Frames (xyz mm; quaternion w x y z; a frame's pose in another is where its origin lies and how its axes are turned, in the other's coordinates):
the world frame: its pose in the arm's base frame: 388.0 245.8 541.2 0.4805 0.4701 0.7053 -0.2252
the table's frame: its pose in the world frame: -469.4 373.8 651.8 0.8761 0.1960 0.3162 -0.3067
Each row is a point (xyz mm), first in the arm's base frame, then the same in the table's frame.
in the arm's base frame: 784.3 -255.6 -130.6
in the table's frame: 491.8 310.9 687.6
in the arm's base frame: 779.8 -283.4 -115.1
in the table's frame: 473.6 285.0 693.3
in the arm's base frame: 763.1 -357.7 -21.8
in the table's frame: 412.6 184.0 669.2
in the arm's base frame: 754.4 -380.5 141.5
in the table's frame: 355.4 75.9 558.3
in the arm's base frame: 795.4 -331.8 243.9
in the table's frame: 323.3 71.0 442.1
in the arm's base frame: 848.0 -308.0 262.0
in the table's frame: 293.4 107.6 404.3
